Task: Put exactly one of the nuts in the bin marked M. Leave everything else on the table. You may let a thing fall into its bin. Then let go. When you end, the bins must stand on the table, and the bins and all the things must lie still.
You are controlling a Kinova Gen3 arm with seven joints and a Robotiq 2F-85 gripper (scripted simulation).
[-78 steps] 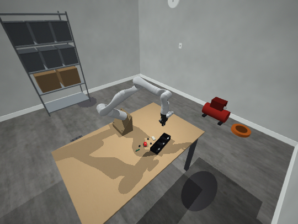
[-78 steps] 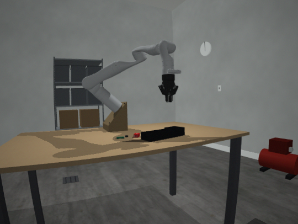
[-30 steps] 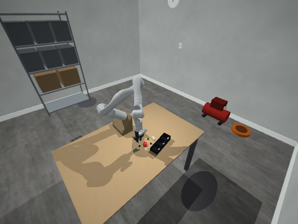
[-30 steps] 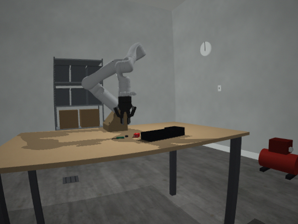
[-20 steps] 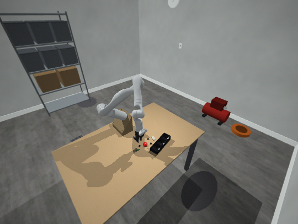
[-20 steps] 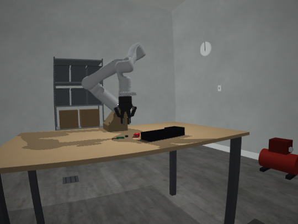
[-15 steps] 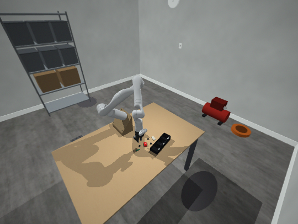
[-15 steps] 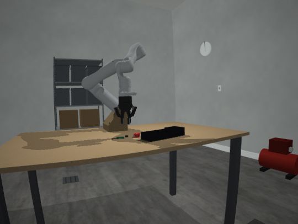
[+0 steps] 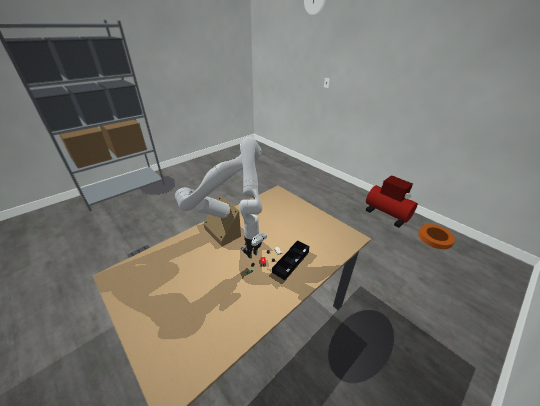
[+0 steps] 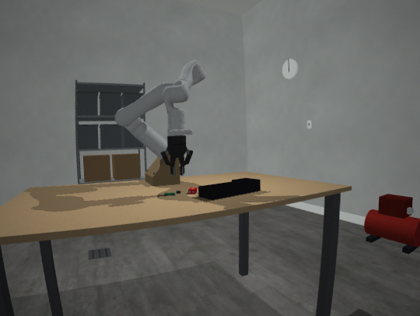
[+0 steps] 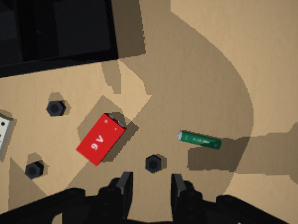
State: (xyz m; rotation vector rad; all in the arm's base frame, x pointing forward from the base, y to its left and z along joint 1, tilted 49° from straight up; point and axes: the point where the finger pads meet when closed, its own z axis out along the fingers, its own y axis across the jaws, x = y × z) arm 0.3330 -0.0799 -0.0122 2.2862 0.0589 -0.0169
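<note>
The green AA battery lies 30 mm ahead of my hand, 40 mm to the right of it and 90 mm below it. Round my hand: black three-compartment bin 120 mm ahead, 180 mm to the left, 70 mm below; then red 9V battery 30 mm ahead, 50 mm to the left, 80 mm below; then white domino 10 mm ahead, 180 mm to the left, 90 mm below.
</note>
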